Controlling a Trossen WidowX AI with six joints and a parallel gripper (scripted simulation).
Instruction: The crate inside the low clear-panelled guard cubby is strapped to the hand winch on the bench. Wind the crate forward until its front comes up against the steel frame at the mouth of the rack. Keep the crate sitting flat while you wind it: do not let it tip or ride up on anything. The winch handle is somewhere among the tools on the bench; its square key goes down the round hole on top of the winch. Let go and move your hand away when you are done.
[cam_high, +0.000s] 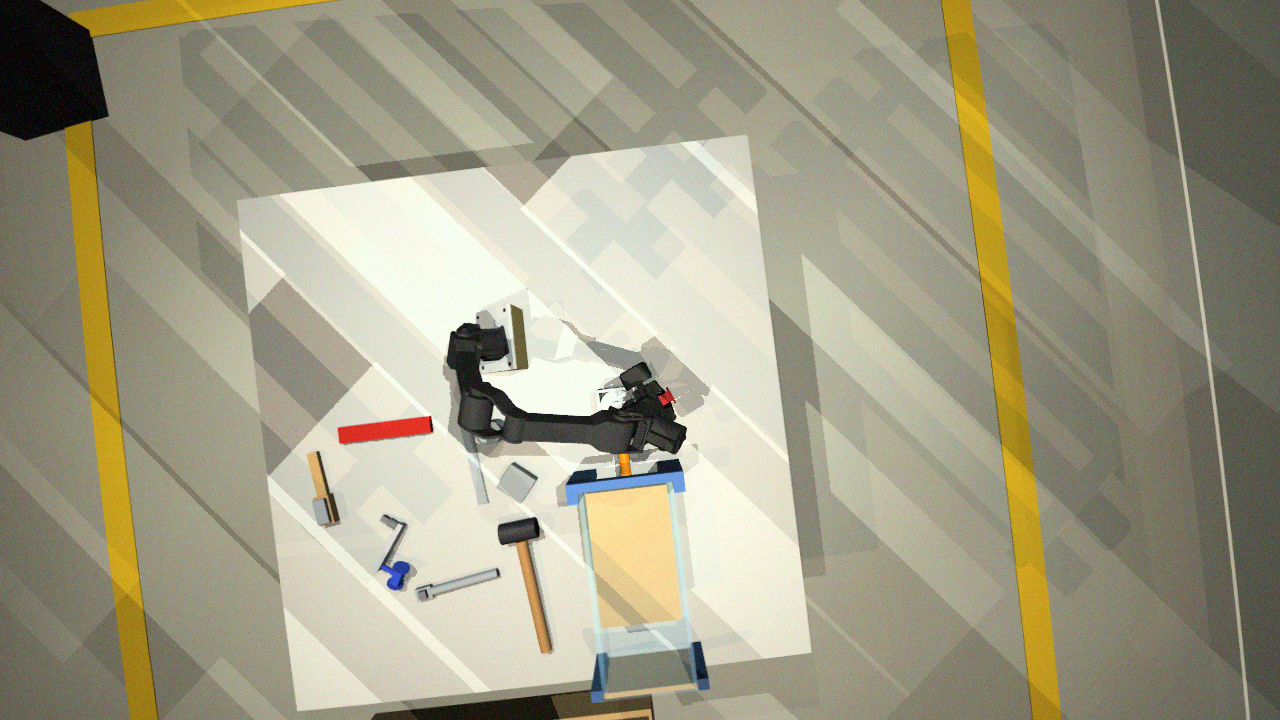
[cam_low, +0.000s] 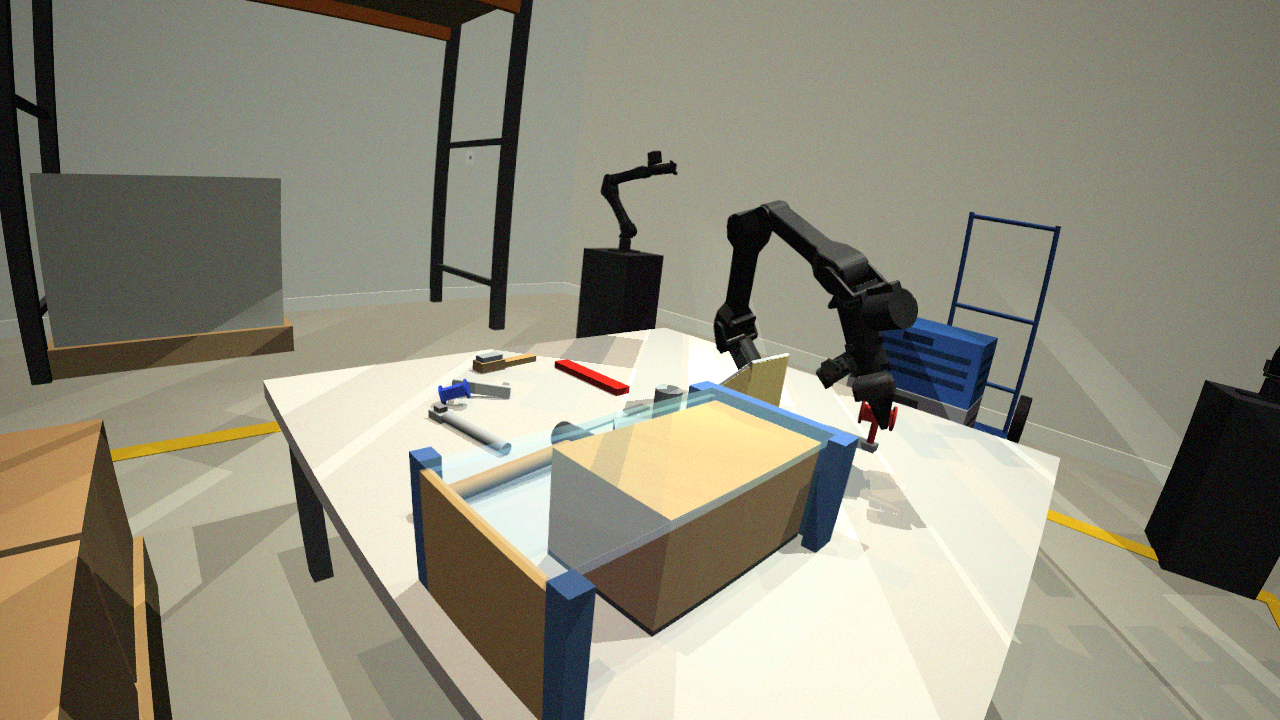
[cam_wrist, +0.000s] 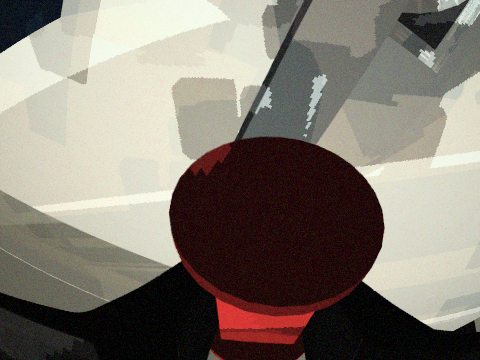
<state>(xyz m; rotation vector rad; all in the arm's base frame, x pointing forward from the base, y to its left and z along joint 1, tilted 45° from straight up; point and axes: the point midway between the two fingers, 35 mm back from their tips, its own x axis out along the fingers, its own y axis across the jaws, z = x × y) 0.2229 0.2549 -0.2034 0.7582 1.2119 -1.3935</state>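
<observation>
My gripper tip is 5 cm to the left of the red-knobbed winch handle and 3 cm above it. From my gripper tip the other things lie so: clear-panelled cubby 40 cm ahead, 17 cm to the right, 2 cm below; then winch 12 cm to the right, 10 cm below, 2 cm behind; then red knob 1 cm to the right.
</observation>
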